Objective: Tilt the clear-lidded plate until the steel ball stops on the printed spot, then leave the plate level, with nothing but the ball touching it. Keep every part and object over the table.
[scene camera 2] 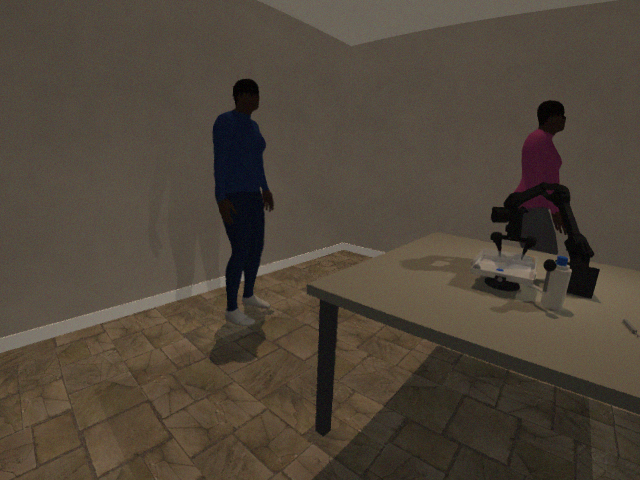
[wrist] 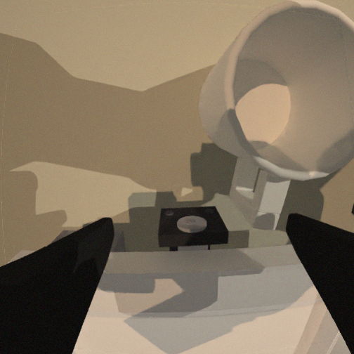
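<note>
The clear-lidded plate (scene camera 2: pixel 518 269) (wrist: pixel 200 327) is a pale, shallow, walled tray above a round black base (scene camera 2: pixel 501 283) in the scene view. A blue printed spot (scene camera 2: pixel 499 269) shows near its front edge there. Whether the plate is level is hard to tell. The steel ball cannot be made out in either view. My gripper (scene camera 2: pixel 511 256) (wrist: pixel 201 224) is open and empty, fingers pointing down at the plate; its tips look close to the lid, and contact cannot be judged. In the wrist view the fingers stand over the plate's two sides, and the spot does not show.
A white mug (wrist: pixel 220 102) stands beyond the plate, near a black block with a round disc (wrist: pixel 192 224). A white bottle with a blue cap (scene camera 2: pixel 555 286) and a black knob (scene camera 2: pixel 549 265) are right of the plate. A thin grey object (scene camera 2: pixel 630 326) lies on the table (scene camera 2: pixel 403 299).
</note>
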